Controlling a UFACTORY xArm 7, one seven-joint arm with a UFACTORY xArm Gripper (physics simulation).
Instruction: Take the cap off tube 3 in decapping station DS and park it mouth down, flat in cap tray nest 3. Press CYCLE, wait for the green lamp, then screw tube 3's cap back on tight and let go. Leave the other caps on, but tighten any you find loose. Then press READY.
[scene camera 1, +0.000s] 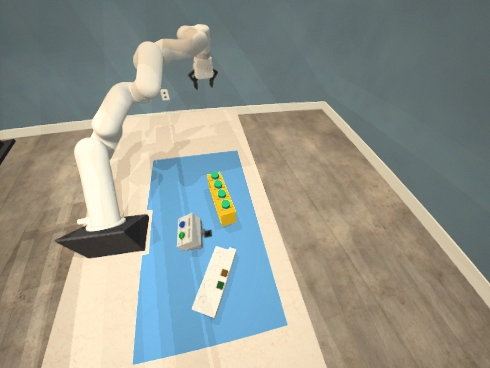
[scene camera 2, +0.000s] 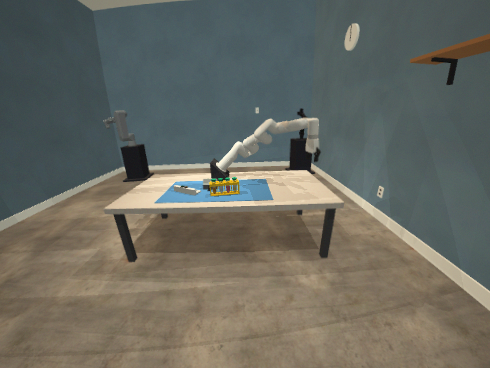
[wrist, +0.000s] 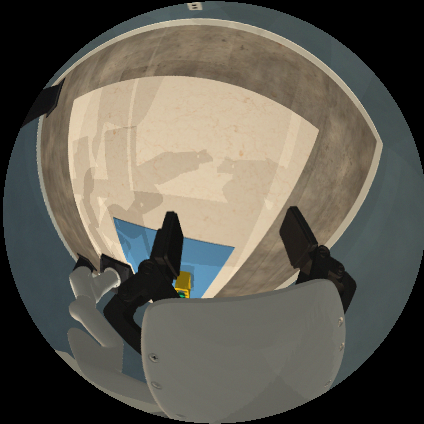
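Pixels of known places: gripper, fingertip midpoint: (scene camera 1: 203, 87) (scene camera 2: 312, 160) (wrist: 234, 221); arm's base at its link origin: (scene camera 1: 107, 224) (scene camera 2: 220, 167) (wrist: 111, 276).
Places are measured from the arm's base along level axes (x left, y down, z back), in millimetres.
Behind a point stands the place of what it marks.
Observation:
A yellow rack (scene camera 1: 228, 218) {x -94, y 39, z -440 mm} (scene camera 2: 224, 193) {x 12, y 90, z -448 mm} (wrist: 184, 278) {x 126, y 53, z -448 mm} stands on the blue mat and holds tubes with green caps. The caps show in a row in scene camera 1; tube numbers are too small to read. A white tray (scene camera 1: 209, 293) {x -323, y 83, z -301 mm} (scene camera 2: 186, 190) {x -281, y 65, z -387 mm} with round nests lies near the rack, with a brown and a dark green square on it. A grey control box (scene camera 1: 189, 231) {x -111, y 17, z -285 mm} has a blue button (scene camera 1: 182, 224) {x -71, y 23, z -264 mm} and a green button (scene camera 1: 181, 235) {x -115, y 23, z -254 mm}; its lettering is unreadable. My gripper (scene camera 1: 203, 87) {x 666, y -150, z -523 mm} (wrist: 234, 221) {x 666, y -150, z -523 mm} is open and empty, high above the table's far end, well away from the rack.
A small black part (scene camera 1: 208, 233) {x -111, y 83, z -349 mm} sticks out beside the control box. The blue mat (scene camera 1: 165, 325) {x -366, y 94, z -147 mm} (scene camera 2: 257, 192) {x 264, y 94, z -471 mm} lies on the pale table (scene camera 1: 90, 320) {x -280, y 97, z 84 mm} (scene camera 2: 300, 192) {x 589, y 97, z -533 mm}. The arm's black base (scene camera 1: 107, 240) {x -86, y -36, z -27 mm} stands at the table's edge. Other robots on black pedestals (scene camera 2: 135, 162) (scene camera 2: 300, 155) stand behind.

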